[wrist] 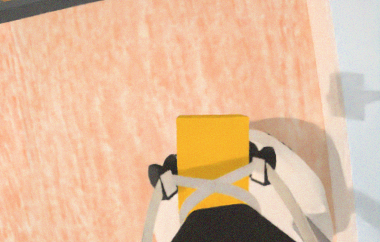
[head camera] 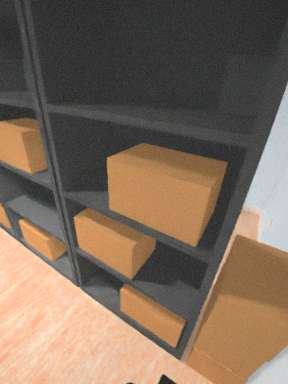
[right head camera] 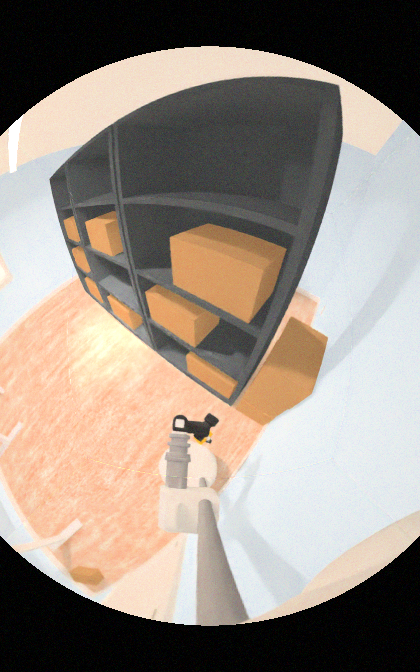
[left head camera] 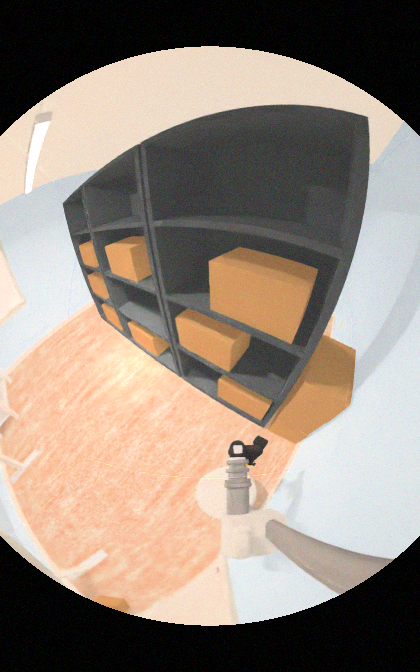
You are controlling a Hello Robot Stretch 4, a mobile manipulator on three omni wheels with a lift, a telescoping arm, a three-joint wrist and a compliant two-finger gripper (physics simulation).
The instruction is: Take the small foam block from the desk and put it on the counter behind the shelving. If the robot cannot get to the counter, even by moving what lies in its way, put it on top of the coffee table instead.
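Places are measured from the robot's base along level axes (x left, y ahead, z down), in metres.
Where they show: gripper, between the fingertips: [wrist: 210, 161].
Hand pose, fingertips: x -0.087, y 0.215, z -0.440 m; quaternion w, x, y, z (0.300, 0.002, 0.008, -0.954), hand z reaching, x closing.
Note:
After its pixels a point has its place.
The small foam block [wrist: 213, 142] {x -0.106, y 0.235, z -0.487 m} is yellow and sits between the two fingertips in the wrist view. My gripper [wrist: 210, 161] {x -0.087, y 0.215, z -0.440 m} is shut on it, one dark pad at each side, above the floor. In the right head view a bit of yellow [right head camera: 202, 440] shows under the dark wrist parts. The dark shelving [head camera: 150, 119] {x -0.053, y 0.734, z -1.419 m} [left head camera: 247, 227] [right head camera: 210, 201] stands ahead, and its right end is near the blue wall. The counter behind it, the desk and the coffee table cannot be made out in these views.
A large brown box [head camera: 255, 295] {x -0.522, y 0.514, z -0.782 m} [left head camera: 325, 375] [right head camera: 290, 370] stands on the floor between the shelving's right end and the wall [left head camera: 395, 310]. A strip of floor [right head camera: 306, 301] shows beyond it. Brown boxes [head camera: 165, 192] {x -0.125, y 0.707, z -1.163 m} fill several shelves. Pale legs [left head camera: 85, 565] stand at the lower left.

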